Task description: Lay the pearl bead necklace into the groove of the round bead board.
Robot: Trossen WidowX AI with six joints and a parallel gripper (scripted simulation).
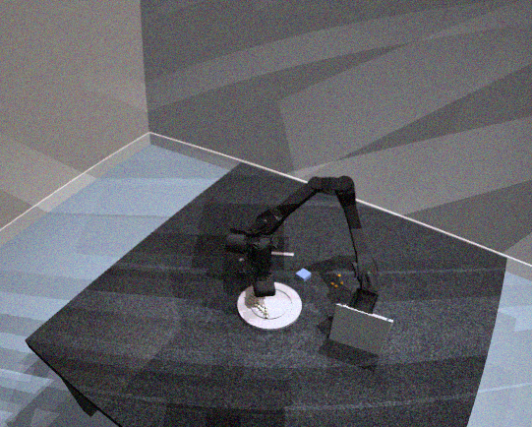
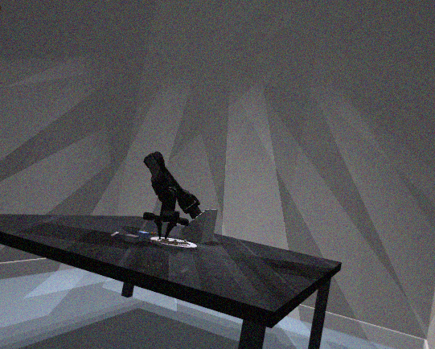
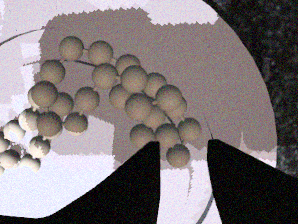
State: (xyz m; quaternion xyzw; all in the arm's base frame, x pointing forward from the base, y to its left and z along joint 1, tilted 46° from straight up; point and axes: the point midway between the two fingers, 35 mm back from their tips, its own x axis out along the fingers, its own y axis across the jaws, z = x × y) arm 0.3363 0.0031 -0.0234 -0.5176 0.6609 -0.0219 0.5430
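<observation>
The round white bead board is 50 mm behind my gripper tip, 30 mm to the left of it and 10 mm below it. The rest, counted from my gripper tip: small white block (110 mm ahead, 70 mm to the right, 10 mm below); small blue cube (150 mm to the right, 70 mm behind, 10 mm below); thin white stick (200 mm to the right, 60 mm ahead, 20 mm below).
</observation>
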